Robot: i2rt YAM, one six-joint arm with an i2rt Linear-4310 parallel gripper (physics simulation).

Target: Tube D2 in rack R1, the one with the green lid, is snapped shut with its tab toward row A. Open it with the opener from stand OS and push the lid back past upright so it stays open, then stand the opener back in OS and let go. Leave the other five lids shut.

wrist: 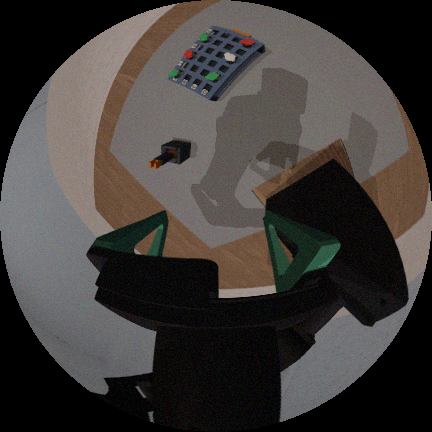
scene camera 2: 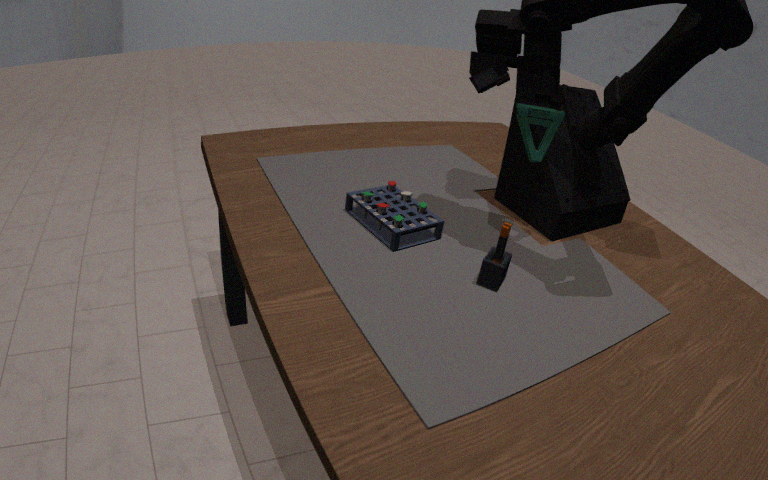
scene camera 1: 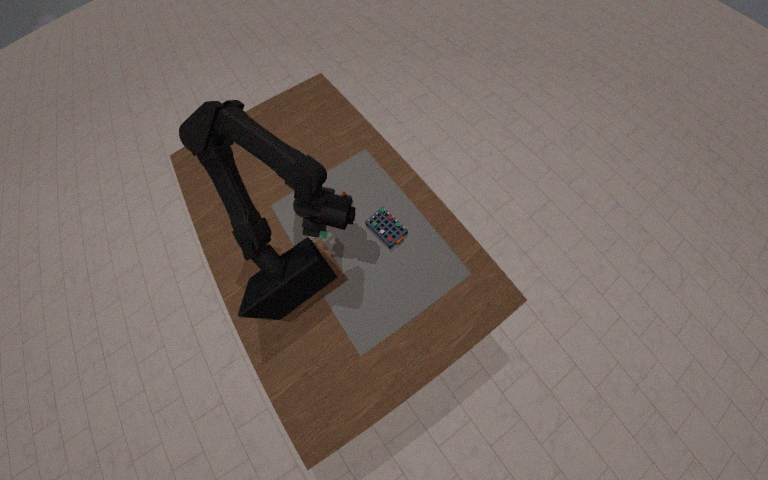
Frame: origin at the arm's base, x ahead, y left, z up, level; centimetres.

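Seen in the pictures: gripper, fingertip midpoint: [wrist: 215, 215] [scene camera 2: 534, 162]; arm's base at its link origin: [wrist: 335, 287] [scene camera 2: 580, 136] [scene camera 1: 277, 271].
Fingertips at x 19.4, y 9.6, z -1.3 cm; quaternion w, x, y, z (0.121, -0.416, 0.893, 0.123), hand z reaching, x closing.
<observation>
Pixels of each thing's middle, then the offset from my fingertips to it. "*": a spot on its surface instead. Level surfaces: height alone.
- Rack R1 at the middle of its body: [scene camera 2: 391, 210] [wrist: 214, 56] [scene camera 1: 387, 227] dz -11.8, dx +16.8, dy -9.3 cm
- opener at the middle of its body: [scene camera 2: 499, 252] [wrist: 167, 155] dz -9.3, dx +9.1, dy +7.5 cm
- orange opener tip at a spot on its surface: [scene camera 1: 343, 193] * dz -6.4, dx +9.3, dy +7.7 cm
- grey mat at its surface level: dz -13.9 cm
- wooden table at its surface level: dz -14.2 cm
- orange strip at a spot on its surface: [wrist: 241, 33] [scene camera 1: 397, 239] * dz -10.8, dx +17.4, dy -15.2 cm
Rack R1 [scene camera 1: 377, 235] [scene camera 2: 394, 240] [wrist: 216, 96] is blue-grey and holds tubes with three green lids, two red and one white. The lids look shut; the printed labels are too small to tell which green lid is D2. The opener [scene camera 2: 501, 244] [wrist: 163, 160], dark with an orange forked tip, stands upright in the small black stand OS [scene camera 2: 493, 273] [wrist: 183, 151]. In scene camera 1 the orange opener tip [scene camera 1: 343, 193] shows past the arm, and the stand is hidden. My gripper [scene camera 2: 535, 159] [wrist: 215, 215] is open and empty, high near the arm's base, apart from opener and rack.
The rack and stand are on a grey mat [scene camera 1: 416, 283] [scene camera 2: 419, 350] [wrist: 145, 115] on the wooden table [scene camera 1: 362, 407] [scene camera 2: 651, 407]. The black arm base [scene camera 1: 288, 288] [scene camera 2: 566, 186] [wrist: 325, 215] stands at the mat's edge. An orange strip [scene camera 1: 400, 240] [wrist: 241, 33] lies along one rack end.
</observation>
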